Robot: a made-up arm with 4 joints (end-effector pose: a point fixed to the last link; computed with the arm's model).
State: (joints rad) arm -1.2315 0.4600 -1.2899 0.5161
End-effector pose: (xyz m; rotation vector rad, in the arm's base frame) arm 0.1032 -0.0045 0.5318 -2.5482 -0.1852 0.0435
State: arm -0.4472 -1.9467 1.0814 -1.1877
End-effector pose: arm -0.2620 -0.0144 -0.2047 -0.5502 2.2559 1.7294
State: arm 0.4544 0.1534 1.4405 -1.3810
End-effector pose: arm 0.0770 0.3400 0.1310 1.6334 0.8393 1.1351
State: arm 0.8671 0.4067 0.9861 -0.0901
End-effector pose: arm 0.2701 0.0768 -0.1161 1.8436 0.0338 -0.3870
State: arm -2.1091 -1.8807 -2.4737 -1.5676
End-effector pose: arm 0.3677 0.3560 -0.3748 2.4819 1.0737 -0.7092
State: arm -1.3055 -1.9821 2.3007 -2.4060
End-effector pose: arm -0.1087 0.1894 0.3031 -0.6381 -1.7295 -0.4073
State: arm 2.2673 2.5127 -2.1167 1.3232
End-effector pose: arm -0.2651 -0.1400 0.0229 0.7927 0.9304 0.9343
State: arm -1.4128 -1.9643 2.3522 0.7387
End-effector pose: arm -0.0876 0.0987 -0.2827 0.3112 1.2238 -0.7188
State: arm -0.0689 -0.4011 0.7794 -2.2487
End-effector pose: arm -0.1767 -0.0202 -0.2188 -0.0436 2.2681 1.0127
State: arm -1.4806 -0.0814 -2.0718 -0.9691
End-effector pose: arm 0.1966 0.3568 0.6299 2.5042 0.2987 1.1936
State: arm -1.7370 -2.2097 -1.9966 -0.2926
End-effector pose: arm 0.1517 0.2147 -0.5712 1.6264 0.3918 -2.3878
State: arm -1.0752 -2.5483 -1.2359 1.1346
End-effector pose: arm -0.1059 0.3431 -0.1669 0.8686 -0.3882 2.8716
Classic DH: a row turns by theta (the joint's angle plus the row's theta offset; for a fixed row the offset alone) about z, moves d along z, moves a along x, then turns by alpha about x. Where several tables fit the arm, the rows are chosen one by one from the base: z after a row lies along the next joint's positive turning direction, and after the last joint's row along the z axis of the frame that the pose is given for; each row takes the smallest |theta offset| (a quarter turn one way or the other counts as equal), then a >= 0, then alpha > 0; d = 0 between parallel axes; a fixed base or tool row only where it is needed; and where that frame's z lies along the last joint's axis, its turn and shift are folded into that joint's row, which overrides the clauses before.
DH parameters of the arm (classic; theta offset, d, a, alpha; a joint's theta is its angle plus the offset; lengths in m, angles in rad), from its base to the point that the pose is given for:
base (fixed): 1.5708 0.0853 0 1.5708
joint 1: 0 -0.0425 0.0567 1.5708
joint 2: 0 -0.0709 -0.2111 -1.5708
joint 3: -1.5708 0.0714 0.2252 1.5708
joint 4: 1.5708 0.1132 0.2848 -1.5708
tool (fixed): 0 -0.049 0 0

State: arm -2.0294 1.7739 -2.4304 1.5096
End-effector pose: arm -0.1572 0.1184 0.0941 2.5041 -1.0691 0.5979
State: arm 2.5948 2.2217 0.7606 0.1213
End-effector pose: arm -0.3626 0.2238 0.1604 -1.2769 -2.2338 1.7881
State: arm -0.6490 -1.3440 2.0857 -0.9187
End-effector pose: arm -0.2531 0.3783 0.0611 1.1007 2.1904 0.9250
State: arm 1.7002 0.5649 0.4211 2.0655
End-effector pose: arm -0.2390 -0.0408 -0.1364 0.6054 -0.8094 -2.1272
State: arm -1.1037 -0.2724 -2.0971 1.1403
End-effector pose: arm 0.2221 0.1368 0.1741 2.3290 0.1170 -1.9226
